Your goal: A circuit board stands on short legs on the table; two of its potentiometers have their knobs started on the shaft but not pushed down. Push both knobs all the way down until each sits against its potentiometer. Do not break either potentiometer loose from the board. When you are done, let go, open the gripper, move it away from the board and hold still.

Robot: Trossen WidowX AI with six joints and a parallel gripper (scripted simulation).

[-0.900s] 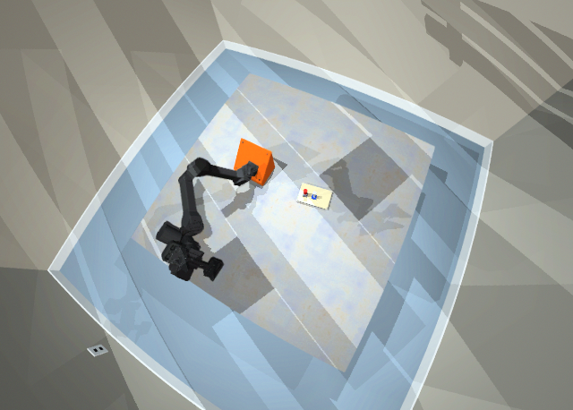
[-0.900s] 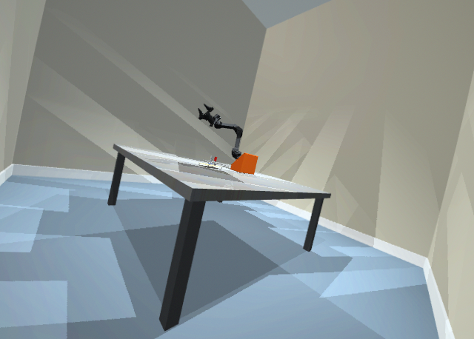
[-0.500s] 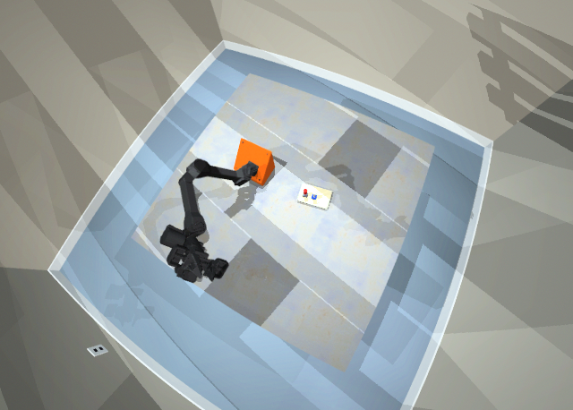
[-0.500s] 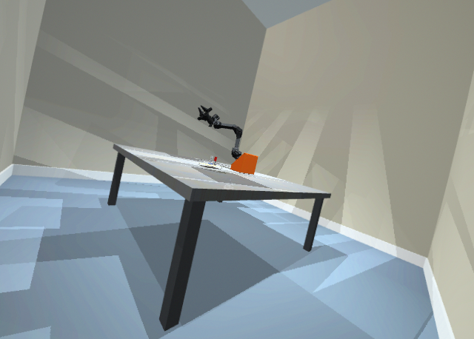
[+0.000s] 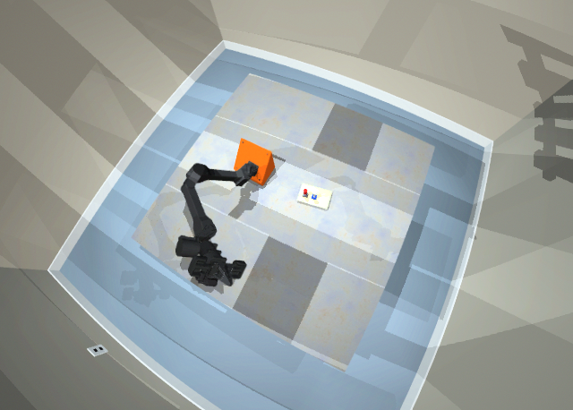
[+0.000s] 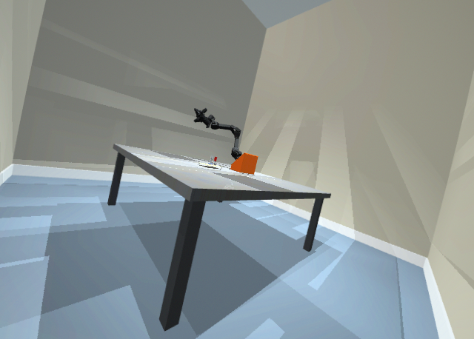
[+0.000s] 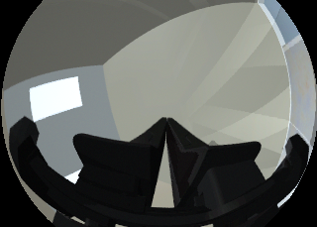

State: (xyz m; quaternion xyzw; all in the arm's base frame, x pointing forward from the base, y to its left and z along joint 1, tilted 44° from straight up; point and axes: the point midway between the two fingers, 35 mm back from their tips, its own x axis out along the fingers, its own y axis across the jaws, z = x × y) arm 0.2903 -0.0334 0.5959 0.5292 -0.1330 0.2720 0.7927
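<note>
Right now the red knob is 5 cm behind my gripper tip, 48 cm to the left of it and 42 cm below it.
</note>
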